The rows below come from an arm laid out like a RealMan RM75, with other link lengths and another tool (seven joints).
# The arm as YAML. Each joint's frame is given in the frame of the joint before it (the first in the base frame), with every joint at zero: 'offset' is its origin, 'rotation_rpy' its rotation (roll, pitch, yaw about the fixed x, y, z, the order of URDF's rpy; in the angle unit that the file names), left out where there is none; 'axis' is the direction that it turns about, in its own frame. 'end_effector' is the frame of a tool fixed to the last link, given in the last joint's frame.
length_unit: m
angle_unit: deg
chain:
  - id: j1
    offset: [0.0, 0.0, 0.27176]
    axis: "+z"
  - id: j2
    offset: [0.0, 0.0, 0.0]
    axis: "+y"
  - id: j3
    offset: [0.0, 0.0, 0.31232]
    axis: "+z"
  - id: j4
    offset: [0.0, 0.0, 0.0]
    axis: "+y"
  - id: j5
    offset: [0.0, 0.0, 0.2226]
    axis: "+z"
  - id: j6
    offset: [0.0, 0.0, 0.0]
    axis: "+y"
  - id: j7
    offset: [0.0, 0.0, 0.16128]
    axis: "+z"
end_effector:
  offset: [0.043, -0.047, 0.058]
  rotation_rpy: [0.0, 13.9, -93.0]
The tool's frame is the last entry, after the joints.
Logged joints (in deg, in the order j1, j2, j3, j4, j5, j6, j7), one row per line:
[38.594 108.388 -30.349 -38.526 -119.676 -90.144 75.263]
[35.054 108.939 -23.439 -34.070 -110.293 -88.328 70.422]
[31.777 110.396 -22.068 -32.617 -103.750 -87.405 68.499]
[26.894 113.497 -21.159 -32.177 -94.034 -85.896 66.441]
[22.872 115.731 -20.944 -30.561 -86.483 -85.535 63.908]
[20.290 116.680 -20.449 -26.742 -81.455 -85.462 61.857]
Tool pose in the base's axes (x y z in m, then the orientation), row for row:
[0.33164 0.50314 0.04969 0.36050 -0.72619 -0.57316 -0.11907]
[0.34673 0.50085 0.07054 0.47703 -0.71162 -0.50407 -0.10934]
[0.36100 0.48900 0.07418 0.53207 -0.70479 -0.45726 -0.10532]
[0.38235 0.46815 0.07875 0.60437 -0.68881 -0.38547 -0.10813]
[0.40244 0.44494 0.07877 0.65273 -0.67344 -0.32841 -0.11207]
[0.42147 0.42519 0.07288 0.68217 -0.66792 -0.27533 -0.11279]
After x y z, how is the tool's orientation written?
As a quaternion, w x y z.
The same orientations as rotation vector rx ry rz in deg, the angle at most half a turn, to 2 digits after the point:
[-107.23 -84.64 -17.58]
[-99.60 -70.55 -15.30]
[-96.32 -62.49 -14.39]
[-91.33 -51.11 -14.34]
[-87.56 -42.70 -14.57]
[-85.84 -35.39 -14.50]

